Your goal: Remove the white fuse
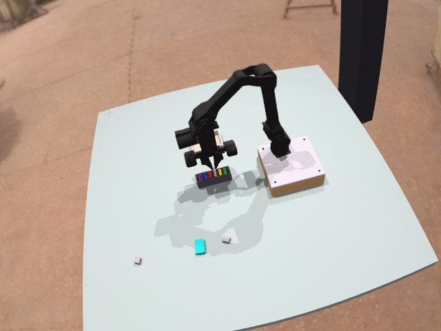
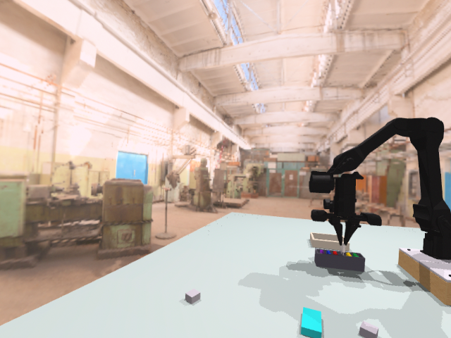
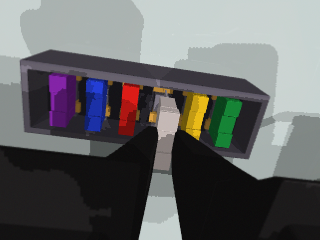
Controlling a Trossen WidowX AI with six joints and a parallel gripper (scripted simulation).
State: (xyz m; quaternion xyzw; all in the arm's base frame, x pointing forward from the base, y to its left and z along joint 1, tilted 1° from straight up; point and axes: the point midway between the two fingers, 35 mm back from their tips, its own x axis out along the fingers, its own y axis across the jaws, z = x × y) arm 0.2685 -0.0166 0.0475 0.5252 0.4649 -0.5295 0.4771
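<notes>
The tray lies 2 cm behind my gripper tip, 20 cm to the right of it and 6 cm below it. Round my gripper tip: cyan block (15 cm ahead, 27 cm to the left, 6 cm below); white fuse (1 cm below).
</notes>
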